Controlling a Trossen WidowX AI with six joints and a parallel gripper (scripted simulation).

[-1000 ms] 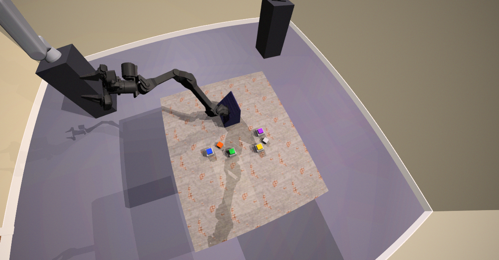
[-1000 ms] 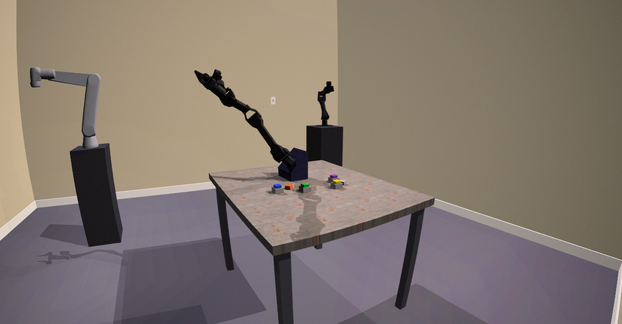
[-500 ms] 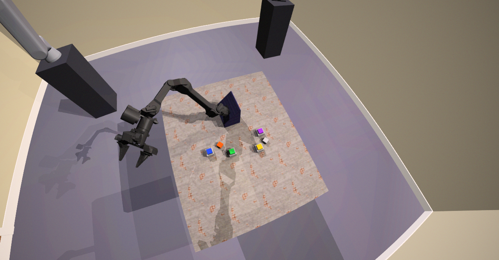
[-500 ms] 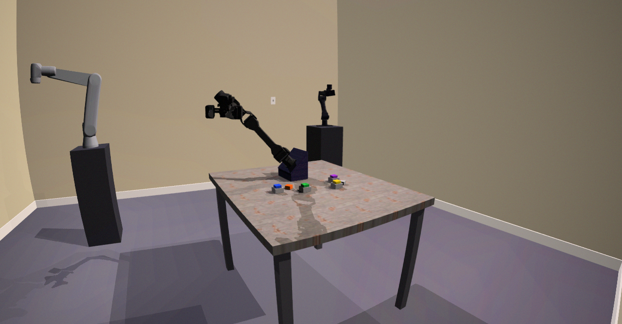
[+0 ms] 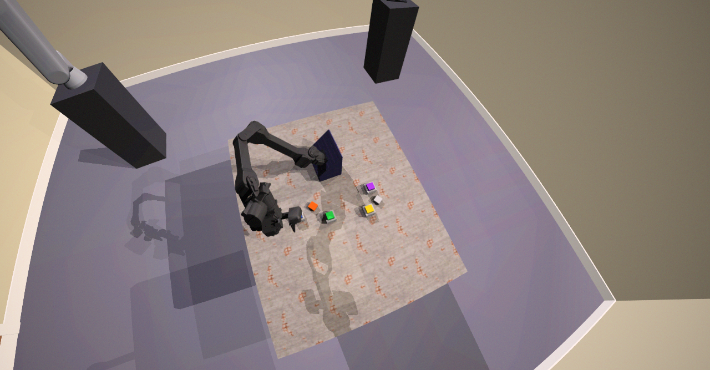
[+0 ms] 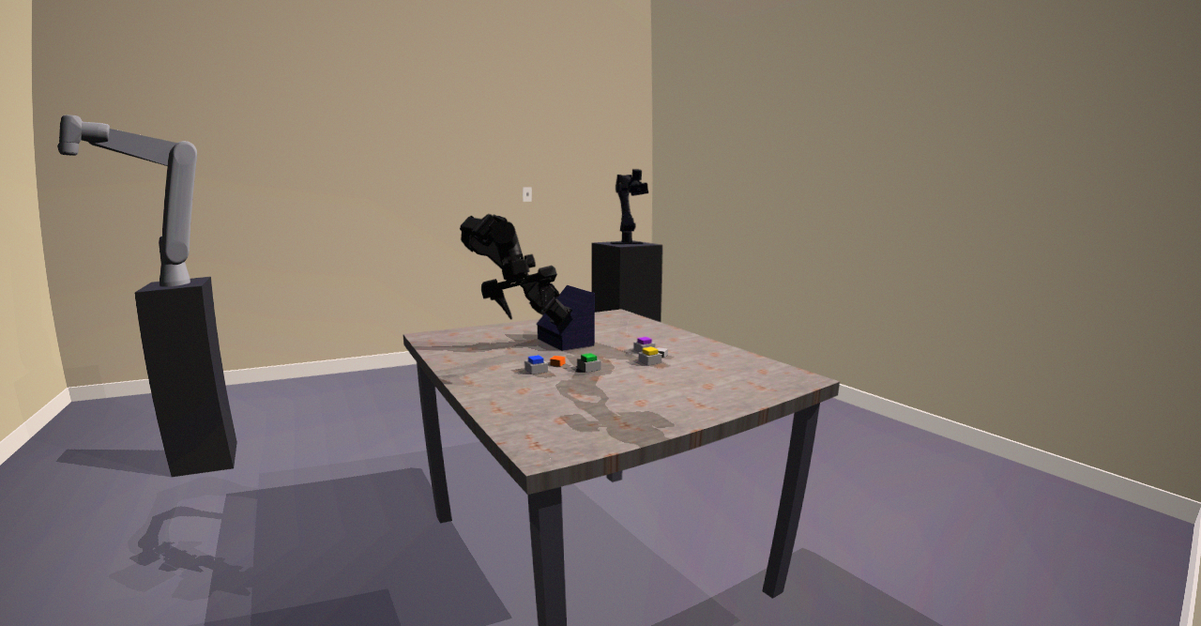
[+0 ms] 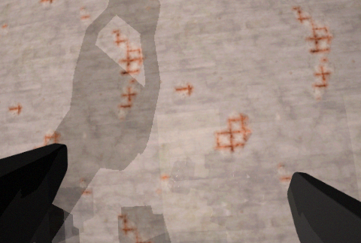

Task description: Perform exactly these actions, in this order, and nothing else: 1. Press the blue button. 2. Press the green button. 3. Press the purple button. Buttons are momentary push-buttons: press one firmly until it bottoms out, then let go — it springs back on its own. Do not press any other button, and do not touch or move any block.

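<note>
The blue button lies 100 mm behind my gripper tip, 70 mm to the left of it and 150 mm below it. The rest, counted from my gripper tip: green button: 50 mm behind, 200 mm to the left, 150 mm below; orange block: 130 mm behind, 150 mm to the left, 170 mm below; yellow button: 10 mm behind, 380 mm to the left, 150 mm below.
</note>
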